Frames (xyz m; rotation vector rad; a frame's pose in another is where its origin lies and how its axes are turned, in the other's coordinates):
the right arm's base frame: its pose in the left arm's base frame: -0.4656 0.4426 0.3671 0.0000 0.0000 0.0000
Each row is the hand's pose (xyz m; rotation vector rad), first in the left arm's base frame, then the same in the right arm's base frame.
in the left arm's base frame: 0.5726 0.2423 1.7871 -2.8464 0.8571 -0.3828
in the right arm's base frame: 1.0382 -0.2003 1.4200 -2.8464 0.8571 -0.3828
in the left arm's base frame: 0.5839 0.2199 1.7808 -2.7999 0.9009 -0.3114
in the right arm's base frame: 1.0495 -0.2227 1.4137 -2.7999 0.9009 -0.3114
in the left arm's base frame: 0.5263 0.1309 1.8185 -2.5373 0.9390 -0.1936
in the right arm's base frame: 0.9919 -0.3117 1.4514 -2.5373 0.9390 -0.1936
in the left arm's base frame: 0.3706 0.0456 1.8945 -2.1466 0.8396 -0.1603
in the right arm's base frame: 0.8362 -0.3970 1.5274 -2.1466 0.8396 -0.1603
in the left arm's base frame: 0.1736 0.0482 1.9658 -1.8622 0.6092 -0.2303
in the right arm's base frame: 0.6392 -0.3944 1.5987 -1.8622 0.6092 -0.2303
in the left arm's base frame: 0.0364 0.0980 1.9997 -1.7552 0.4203 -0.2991
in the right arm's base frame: 0.5020 -0.3446 1.6326 -1.7552 0.4203 -0.2991
